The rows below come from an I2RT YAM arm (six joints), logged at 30 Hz.
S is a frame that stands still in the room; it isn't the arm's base.
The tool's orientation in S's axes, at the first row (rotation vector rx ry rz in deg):
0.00, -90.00, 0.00
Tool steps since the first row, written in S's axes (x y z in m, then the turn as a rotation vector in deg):
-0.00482, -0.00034, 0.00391, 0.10, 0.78, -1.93
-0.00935, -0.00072, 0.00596, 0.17, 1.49, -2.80
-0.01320, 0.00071, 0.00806, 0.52, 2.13, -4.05
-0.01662, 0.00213, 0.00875, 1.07, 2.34, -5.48
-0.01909, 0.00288, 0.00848, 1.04, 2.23, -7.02
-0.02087, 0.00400, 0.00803, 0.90, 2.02, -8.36
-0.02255, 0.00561, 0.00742, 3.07, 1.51, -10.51
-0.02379, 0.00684, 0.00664, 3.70, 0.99, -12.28
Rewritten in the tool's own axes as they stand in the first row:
0.00391, -0.00034, 0.00482, -1.93, 0.78, -0.10
0.00596, -0.00072, 0.00935, -2.80, 1.49, -0.17
0.00806, 0.00071, 0.01320, -4.05, 2.13, -0.52
0.00875, 0.00213, 0.01662, -5.48, 2.34, -1.07
0.00848, 0.00288, 0.01909, -7.02, 2.23, -1.04
0.00803, 0.00400, 0.02087, -8.36, 2.02, -0.90
0.00742, 0.00561, 0.02255, -10.51, 1.51, -3.07
0.00664, 0.00684, 0.02379, -12.28, 0.99, -3.70

